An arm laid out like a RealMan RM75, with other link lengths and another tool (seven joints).
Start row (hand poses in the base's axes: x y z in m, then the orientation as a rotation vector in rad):
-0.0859, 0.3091, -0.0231, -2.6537, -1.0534, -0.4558
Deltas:
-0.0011, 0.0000, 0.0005, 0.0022, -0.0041, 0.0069
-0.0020, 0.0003, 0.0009, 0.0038, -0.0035, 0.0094
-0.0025, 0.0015, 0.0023, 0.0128, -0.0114, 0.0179
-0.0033, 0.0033, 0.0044, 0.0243, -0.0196, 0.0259
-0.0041, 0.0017, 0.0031, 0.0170, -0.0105, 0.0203
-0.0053, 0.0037, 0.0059, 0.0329, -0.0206, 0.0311
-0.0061, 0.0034, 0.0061, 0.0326, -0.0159, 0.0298
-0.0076, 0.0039, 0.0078, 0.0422, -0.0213, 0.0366
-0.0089, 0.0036, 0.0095, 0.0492, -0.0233, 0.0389
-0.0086, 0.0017, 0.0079, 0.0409, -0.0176, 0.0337
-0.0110, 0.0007, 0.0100, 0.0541, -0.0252, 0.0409
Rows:
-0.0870, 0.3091, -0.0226, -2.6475, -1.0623, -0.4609
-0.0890, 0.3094, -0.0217, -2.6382, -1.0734, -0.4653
-0.0915, 0.3109, -0.0194, -2.6157, -1.0929, -0.4824
-0.0948, 0.3142, -0.0150, -2.5779, -1.1185, -0.5135
-0.0989, 0.3159, -0.0119, -2.5496, -1.1376, -0.5301
-0.1042, 0.3196, -0.0060, -2.5000, -1.1639, -0.5640
-0.1103, 0.3230, 0.0001, -2.4511, -1.1862, -0.5912
-0.1179, 0.3269, 0.0079, -2.3886, -1.2118, -0.6269
-0.1268, 0.3305, 0.0174, -2.3179, -1.2351, -0.6664
-0.1354, 0.3322, 0.0253, -2.2577, -1.2539, -0.6955
-0.1464, 0.3329, 0.0353, -2.1801, -1.2741, -0.7361

